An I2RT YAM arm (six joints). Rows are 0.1 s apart.
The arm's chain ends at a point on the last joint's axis. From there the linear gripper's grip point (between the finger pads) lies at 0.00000 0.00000 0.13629 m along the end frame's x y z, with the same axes.
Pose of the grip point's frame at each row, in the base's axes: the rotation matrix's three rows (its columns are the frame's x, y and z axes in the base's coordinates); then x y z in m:
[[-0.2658 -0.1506 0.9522], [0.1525 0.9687 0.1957], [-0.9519 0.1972 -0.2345]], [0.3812 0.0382 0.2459]
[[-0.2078 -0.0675 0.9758], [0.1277 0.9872 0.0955], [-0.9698 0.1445 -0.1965]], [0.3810 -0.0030 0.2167]
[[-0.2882 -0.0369 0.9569], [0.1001 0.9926 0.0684], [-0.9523 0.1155 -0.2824]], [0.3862 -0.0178 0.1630]
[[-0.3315 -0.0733 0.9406], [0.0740 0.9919 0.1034], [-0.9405 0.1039 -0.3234]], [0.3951 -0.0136 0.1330]
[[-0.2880 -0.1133 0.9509], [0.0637 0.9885 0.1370], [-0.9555 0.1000 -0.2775]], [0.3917 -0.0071 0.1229]
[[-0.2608 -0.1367 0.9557], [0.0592 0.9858 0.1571], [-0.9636 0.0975 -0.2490]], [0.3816 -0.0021 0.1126]
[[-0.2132 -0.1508 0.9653], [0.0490 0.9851 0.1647], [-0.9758 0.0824 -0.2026]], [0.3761 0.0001 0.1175]
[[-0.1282 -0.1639 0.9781], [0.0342 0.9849 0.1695], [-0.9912 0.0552 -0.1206]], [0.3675 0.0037 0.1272]
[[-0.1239 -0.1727 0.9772], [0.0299 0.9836 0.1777], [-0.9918 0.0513 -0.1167]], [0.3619 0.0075 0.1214]
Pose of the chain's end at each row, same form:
[[-0.2658 -0.1506 0.9522], [0.1525 0.9687 0.1957], [-0.9519 0.1972 -0.2345]], [0.2514 0.0115 0.2779]
[[-0.2078 -0.0675 0.9758], [0.1277 0.9872 0.0955], [-0.9698 0.1445 -0.1965]], [0.2480 -0.0160 0.2435]
[[-0.2882 -0.0369 0.9569], [0.1001 0.9926 0.0684], [-0.9523 0.1155 -0.2824]], [0.2558 -0.0271 0.2015]
[[-0.3315 -0.0733 0.9406], [0.0740 0.9919 0.1034], [-0.9405 0.1039 -0.3234]], [0.2669 -0.0277 0.1771]
[[-0.2880 -0.1133 0.9509], [0.0637 0.9885 0.1370], [-0.9555 0.1000 -0.2775]], [0.2621 -0.0258 0.1607]
[[-0.2608 -0.1367 0.9557], [0.0592 0.9858 0.1571], [-0.9636 0.0975 -0.2490]], [0.2513 -0.0235 0.1465]
[[-0.2132 -0.1508 0.9653], [0.0490 0.9851 0.1647], [-0.9758 0.0824 -0.2026]], [0.2445 -0.0223 0.1451]
[[-0.1282 -0.1639 0.9781], [0.0342 0.9849 0.1695], [-0.9912 0.0552 -0.1206]], [0.2342 -0.0194 0.1436]
[[-0.1239 -0.1727 0.9772], [0.0299 0.9836 0.1777], [-0.9918 0.0513 -0.1167]], [0.2287 -0.0167 0.1373]

